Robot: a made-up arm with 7 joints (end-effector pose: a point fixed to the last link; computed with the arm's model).
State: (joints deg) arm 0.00 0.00 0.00 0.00 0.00 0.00 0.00
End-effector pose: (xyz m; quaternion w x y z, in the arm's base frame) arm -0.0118 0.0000 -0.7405 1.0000 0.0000 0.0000 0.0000
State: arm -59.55 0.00 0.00 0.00 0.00 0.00 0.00
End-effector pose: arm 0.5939 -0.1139 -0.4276 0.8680 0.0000 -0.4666 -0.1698
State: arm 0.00 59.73 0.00 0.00 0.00 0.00 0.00
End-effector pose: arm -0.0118 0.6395 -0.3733 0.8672 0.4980 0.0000 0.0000
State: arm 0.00 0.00 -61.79 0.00 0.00 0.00 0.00
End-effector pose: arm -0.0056 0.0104 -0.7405 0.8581 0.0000 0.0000 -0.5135
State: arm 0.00 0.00 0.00 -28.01 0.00 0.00 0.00
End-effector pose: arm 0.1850 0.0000 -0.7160 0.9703 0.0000 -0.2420 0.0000
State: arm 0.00 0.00 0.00 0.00 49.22 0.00 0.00
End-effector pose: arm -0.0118 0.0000 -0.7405 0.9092 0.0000 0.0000 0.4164
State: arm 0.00 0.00 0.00 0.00 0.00 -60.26 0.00
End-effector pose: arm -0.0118 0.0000 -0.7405 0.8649 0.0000 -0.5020 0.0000
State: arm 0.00 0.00 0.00 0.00 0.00 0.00 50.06
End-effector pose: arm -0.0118 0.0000 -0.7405 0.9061 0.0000 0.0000 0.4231
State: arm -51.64 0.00 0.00 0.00 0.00 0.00 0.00
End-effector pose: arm 0.5383 -0.0871 -0.5011 0.9002 0.0000 -0.4093 -0.1490
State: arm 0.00 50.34 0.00 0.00 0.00 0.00 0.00
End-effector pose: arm -0.0118 0.5701 -0.4726 0.9050 0.4253 0.0000 0.0000
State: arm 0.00 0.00 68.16 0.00 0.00 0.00 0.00
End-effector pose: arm -0.0044 -0.0110 -0.7405 0.8283 0.0000 0.0000 0.5603
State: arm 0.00 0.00 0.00 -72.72 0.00 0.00 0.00
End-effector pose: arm 0.4113 0.0000 -0.5016 0.8053 0.0000 -0.5929 0.0000
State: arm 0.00 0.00 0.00 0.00 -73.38 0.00 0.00
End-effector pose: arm -0.0118 0.0000 -0.7405 0.8019 0.0000 0.0000 -0.5975
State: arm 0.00 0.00 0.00 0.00 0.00 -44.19 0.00
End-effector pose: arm -0.0118 0.0000 -0.7405 0.9266 0.0000 -0.3761 0.0000
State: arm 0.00 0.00 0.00 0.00 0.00 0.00 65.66
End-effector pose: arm -0.0118 0.0000 -0.7405 0.8403 0.0000 0.0000 0.5421
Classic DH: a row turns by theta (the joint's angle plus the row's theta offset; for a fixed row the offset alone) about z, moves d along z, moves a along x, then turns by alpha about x. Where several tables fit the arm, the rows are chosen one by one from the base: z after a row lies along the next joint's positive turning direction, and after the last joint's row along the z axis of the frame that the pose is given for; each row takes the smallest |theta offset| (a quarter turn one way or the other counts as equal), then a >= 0, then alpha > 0; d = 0 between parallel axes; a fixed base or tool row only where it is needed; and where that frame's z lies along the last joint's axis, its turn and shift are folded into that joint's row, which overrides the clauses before.
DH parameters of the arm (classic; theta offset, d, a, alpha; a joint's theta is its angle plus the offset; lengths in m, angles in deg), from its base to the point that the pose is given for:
base (fixed): 0 0 0 -70
joint 1: 90 0 0 90
joint 2: 70 0 0 -90
joint 3: -90 -0.3337 0.0375 -90
joint 4: 0 0 -0.0493 90
joint 5: 0 -0.4068 0 -90
joint 6: 0 0 0 90
joint 7: 0 0 0 0

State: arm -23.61 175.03 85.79 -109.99 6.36 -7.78 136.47
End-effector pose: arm -0.1317 -0.4058 0.2582 0.2391 -0.1250 -0.5498 -0.7905
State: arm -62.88 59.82 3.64 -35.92 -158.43 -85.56 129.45
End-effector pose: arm 0.5720 0.4369 0.1291 0.9483 0.2300 -0.1371 -0.1703
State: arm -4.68 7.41 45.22 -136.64 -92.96 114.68 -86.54
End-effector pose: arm 0.2577 0.2504 -0.0195 0.7769 0.4093 0.4378 0.1930
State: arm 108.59 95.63 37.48 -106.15 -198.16 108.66 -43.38
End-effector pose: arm 0.0721 0.4414 -0.2589 0.6891 -0.6686 0.2675 0.0809
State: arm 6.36 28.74 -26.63 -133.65 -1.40 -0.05 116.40
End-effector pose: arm 0.3126 -0.0890 -0.1899 0.5031 -0.7533 -0.3493 0.2396
